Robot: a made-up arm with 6 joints.
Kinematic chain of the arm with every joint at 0, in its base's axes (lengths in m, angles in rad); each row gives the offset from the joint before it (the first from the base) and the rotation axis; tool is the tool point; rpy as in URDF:
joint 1: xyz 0 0 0.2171 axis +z
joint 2: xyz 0 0 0 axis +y
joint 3: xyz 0.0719 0 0.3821 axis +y
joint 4: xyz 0.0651 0 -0.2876 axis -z
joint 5: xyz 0 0 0 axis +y
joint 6: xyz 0.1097 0 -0.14 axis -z
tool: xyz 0 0 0 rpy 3.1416 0 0
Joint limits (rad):
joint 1: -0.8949..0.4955
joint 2: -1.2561..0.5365
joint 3: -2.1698..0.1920
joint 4: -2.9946..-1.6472
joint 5: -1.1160..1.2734
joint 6: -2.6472..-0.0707
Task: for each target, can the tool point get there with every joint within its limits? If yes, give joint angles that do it. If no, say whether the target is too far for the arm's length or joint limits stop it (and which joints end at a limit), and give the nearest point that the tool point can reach.
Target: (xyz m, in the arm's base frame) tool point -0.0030 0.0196 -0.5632
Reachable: no: joint limits stop it (at a limit: joint 1, joint 2, joint 4) | nearest point 0.1342 0.0664 0.0485 | short by 0.629 m
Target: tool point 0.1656 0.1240 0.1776
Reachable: yes | joints 0.1585 0.2356 -0.4007 -2.4053 -0.2728 -2.4167
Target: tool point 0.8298 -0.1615 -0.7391
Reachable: no: too far | nearest point 0.4502 -0.0876 0.0812 | short by 0.907 m
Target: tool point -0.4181 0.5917 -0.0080
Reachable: no: joint limits stop it (at a limit: joint 2, joint 3, joint 5) | nearest point -0.1081 0.1529 0.2122 | short by 0.581 m
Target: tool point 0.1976 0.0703 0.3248
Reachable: yes | joints -0.5820 -0.2044 -0.2086 -1.8911 -0.7741 -2.4326
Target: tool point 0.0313 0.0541 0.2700
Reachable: yes | joints -0.4987 0.1816 -0.0526 -2.7740 -0.6935 -0.7952
